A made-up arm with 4 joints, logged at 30 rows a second.
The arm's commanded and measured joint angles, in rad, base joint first. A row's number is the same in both.
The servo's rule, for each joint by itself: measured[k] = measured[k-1] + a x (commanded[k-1-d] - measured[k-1]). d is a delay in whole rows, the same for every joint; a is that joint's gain. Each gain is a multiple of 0.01, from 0.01 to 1. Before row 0 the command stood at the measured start. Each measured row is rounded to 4 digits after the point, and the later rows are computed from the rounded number. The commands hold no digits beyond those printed.
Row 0, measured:
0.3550, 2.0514, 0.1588, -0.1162
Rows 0 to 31, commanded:
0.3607, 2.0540, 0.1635, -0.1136
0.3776, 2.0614, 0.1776, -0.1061
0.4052, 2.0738, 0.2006, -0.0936
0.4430, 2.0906, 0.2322, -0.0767
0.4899, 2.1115, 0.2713, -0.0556
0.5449, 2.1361, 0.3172, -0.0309
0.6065, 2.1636, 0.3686, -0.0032
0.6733, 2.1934, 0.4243, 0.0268
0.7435, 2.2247, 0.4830, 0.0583
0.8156, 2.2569, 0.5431, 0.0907
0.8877, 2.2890, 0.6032, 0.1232
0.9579, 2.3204, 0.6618, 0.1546
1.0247, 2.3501, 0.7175, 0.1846
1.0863, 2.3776, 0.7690, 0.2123
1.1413, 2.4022, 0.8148, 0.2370
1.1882, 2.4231, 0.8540, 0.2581
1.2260, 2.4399, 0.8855, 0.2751
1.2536, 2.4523, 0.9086, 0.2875
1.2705, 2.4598, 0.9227, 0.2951
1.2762, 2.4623, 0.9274, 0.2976
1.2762, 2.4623, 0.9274, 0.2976
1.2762, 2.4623, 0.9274, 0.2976
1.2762, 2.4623, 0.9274, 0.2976
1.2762, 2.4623, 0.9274, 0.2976
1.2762, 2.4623, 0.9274, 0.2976
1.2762, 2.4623, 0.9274, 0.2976
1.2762, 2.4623, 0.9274, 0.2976
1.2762, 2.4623, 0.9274, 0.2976
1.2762, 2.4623, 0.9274, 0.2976
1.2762, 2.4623, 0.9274, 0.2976
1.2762, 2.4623, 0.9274, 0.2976
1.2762, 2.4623, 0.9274, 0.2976
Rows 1 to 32, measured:
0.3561, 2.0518, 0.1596, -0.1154
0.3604, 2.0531, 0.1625, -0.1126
0.3694, 2.0560, 0.1686, -0.1069
0.3841, 2.0608, 0.1788, -0.0978
0.4053, 2.0679, 0.1936, -0.0851
0.4332, 2.0774, 0.2134, -0.0688
0.4679, 2.0895, 0.2382, -0.0491
0.5090, 2.1040, 0.2680, -0.0263
0.5559, 2.1209, 0.3024, -0.0009
0.6078, 2.1399, 0.3409, 0.0266
0.6638, 2.1608, 0.3829, 0.0556
0.7226, 2.1831, 0.4275, 0.0853
0.7830, 2.2065, 0.4739, 0.1151
0.8437, 2.2305, 0.5211, 0.1443
0.9032, 2.2545, 0.5681, 0.1721
0.9602, 2.2781, 0.6138, 0.1979
1.0134, 2.3008, 0.6573, 0.2211
1.0614, 2.3220, 0.6975, 0.2410
1.1032, 2.3413, 0.7335, 0.2572
1.1378, 2.3582, 0.7645, 0.2693
1.1655, 2.3728, 0.7906, 0.2778
1.1876, 2.3853, 0.8125, 0.2837
1.2053, 2.3961, 0.8309, 0.2879
1.2195, 2.4054, 0.8463, 0.2908
1.2308, 2.4134, 0.8593, 0.2928
1.2399, 2.4202, 0.8702, 0.2942
1.2472, 2.4261, 0.8794, 0.2952
1.2530, 2.4312, 0.8871, 0.2959
1.2576, 2.4356, 0.8935, 0.2964
1.2613, 2.4393, 0.8989, 0.2968
1.2643, 2.4425, 0.9035, 0.2970
1.2667, 2.4453, 0.9073, 0.2972
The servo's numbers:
d 0
a 0.20 0.14 0.16 0.30

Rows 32 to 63, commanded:
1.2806, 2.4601, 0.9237, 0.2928
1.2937, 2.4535, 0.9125, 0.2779
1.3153, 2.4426, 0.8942, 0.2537
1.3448, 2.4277, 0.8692, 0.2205
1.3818, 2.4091, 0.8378, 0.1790
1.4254, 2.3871, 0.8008, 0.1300
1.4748, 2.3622, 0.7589, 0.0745
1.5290, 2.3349, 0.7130, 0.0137
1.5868, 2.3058, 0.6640, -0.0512
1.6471, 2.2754, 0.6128, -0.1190
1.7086, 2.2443, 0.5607, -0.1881
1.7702, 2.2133, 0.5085, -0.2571
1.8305, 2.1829, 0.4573, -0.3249
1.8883, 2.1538, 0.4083, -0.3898
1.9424, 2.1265, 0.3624, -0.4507
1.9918, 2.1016, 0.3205, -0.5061
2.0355, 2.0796, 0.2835, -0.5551
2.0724, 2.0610, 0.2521, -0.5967
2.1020, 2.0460, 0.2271, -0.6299
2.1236, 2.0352, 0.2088, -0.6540
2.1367, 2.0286, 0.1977, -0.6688
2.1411, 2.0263, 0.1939, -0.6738
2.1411, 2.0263, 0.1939, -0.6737
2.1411, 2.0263, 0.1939, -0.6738
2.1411, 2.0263, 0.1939, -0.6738
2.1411, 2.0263, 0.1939, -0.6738
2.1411, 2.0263, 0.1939, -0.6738
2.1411, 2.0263, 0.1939, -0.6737
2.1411, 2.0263, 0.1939, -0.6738
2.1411, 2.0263, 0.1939, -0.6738
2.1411, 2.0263, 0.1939, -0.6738
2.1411, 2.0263, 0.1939, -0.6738
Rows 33 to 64, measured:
1.2695, 2.4474, 0.9099, 0.2959
1.2743, 2.4483, 0.9103, 0.2905
1.2825, 2.4475, 0.9077, 0.2795
1.2950, 2.4447, 0.9015, 0.2618
1.3124, 2.4397, 0.8913, 0.2370
1.3350, 2.4323, 0.8768, 0.2049
1.3630, 2.4225, 0.8579, 0.1658
1.3962, 2.4102, 0.8347, 0.1202
1.4343, 2.3956, 0.8074, 0.0688
1.4769, 2.3788, 0.7763, 0.0125
1.5232, 2.3600, 0.7418, -0.0477
1.5726, 2.3395, 0.7045, -0.1105
1.6242, 2.3176, 0.6649, -0.1748
1.6770, 2.2947, 0.6238, -0.2393
1.7301, 2.2712, 0.5820, -0.3027
1.7824, 2.2475, 0.5402, -0.3637
1.8330, 2.2240, 0.4991, -0.4211
1.8809, 2.2012, 0.4596, -0.4738
1.9251, 2.1795, 0.4224, -0.5206
1.9648, 2.1593, 0.3882, -0.5606
1.9992, 2.1410, 0.3577, -0.5931
2.0276, 2.1249, 0.3315, -0.6173
2.0503, 2.1111, 0.3095, -0.6342
2.0685, 2.0992, 0.2910, -0.6461
2.0830, 2.0890, 0.2755, -0.6544
2.0946, 2.0802, 0.2624, -0.6602
2.1039, 2.0727, 0.2514, -0.6643
2.1113, 2.0662, 0.2422, -0.6671
2.1173, 2.0606, 0.2345, -0.6691
2.1221, 2.0558, 0.2280, -0.6705
2.1259, 2.0517, 0.2225, -0.6715
2.1289, 2.0481, 0.2179, -0.6722

